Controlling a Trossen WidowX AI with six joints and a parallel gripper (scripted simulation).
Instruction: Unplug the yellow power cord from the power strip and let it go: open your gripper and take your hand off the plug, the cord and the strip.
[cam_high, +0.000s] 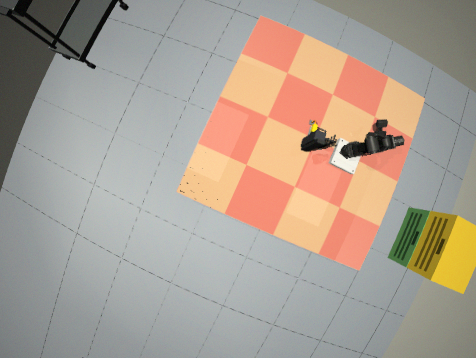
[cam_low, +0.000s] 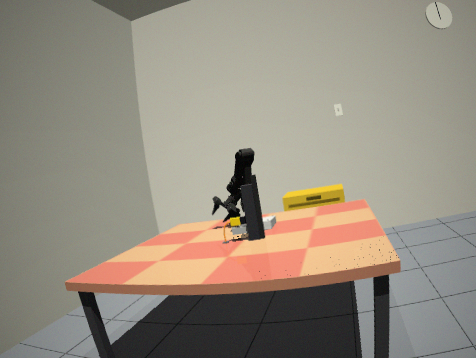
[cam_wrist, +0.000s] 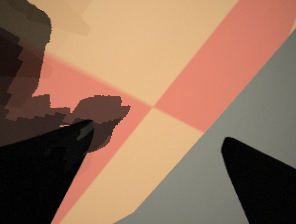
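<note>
The yellow plug lies 32 cm ahead of my gripper tip, 30 cm to the left of it and 4 cm above it. Round my gripper tip: dark power strip 37 cm to the left, 30 cm ahead, 7 cm above.
</note>
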